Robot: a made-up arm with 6 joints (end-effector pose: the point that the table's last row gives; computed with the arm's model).
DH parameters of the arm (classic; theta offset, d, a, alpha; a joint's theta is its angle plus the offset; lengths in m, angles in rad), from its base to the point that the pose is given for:
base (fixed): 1.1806 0 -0.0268 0
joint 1: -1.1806 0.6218 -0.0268 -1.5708
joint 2: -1.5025 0 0.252 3.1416
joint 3: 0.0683 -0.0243 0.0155 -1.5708
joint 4: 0 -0.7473 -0.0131 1.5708
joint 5: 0 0.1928 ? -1.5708
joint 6: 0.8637 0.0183 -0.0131 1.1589
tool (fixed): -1.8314 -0.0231 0 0
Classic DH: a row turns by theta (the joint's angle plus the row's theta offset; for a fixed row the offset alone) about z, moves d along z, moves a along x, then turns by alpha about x.
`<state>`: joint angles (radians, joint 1 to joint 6).
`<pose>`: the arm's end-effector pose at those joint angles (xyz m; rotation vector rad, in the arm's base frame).
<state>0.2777 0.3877 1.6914 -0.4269 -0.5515 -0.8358</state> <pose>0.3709 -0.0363 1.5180 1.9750 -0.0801 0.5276</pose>
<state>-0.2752 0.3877 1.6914 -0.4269 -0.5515 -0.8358</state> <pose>0.3081 -0.2347 1.5180 1.8462 -0.6057 0.1641</pose>
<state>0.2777 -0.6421 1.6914 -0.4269 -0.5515 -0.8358</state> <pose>-0.5499 -0.2988 1.4178 1.7904 -0.8005 1.5129</pose>
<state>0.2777 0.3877 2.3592 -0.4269 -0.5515 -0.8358</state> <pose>-0.0857 -0.1665 1.5470 1.9058 -0.5434 1.1716</pose>
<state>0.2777 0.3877 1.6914 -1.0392 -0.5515 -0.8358</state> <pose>0.4033 0.0639 1.5020 2.1551 0.5187 0.8743</pose>
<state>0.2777 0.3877 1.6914 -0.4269 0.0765 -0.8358</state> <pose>0.3843 -0.0278 1.5359 2.1736 -0.5899 0.9927</pose>
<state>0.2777 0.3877 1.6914 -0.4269 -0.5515 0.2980</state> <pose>0.3917 -0.0494 1.5076 1.0119 -0.8129 0.3832</pose>
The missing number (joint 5, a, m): -0.0239
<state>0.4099 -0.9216 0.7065 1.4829 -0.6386 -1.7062</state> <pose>-0.4092 -0.2109 1.5059 1.9360 -1.4808 0.0769</pose>
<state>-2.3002 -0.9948 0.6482 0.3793 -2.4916 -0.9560</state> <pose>0.1476 0.3417 1.4975 -0.9185 1.3132 1.7726</pose>
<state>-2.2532 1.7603 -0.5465 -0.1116 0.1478 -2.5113</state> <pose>0.0559 0.3009 0.0241 -0.1803 0.5689 0.5003</pose>
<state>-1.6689 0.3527 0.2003 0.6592 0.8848 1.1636</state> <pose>-0.2646 -0.8584 0.8456 -1.6095 -0.2558 -1.1384</pose>
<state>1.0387 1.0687 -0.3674 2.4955 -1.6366 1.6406</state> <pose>0.0466 0.4592 0.0322 2.2641 0.4373 -0.2128</pose>
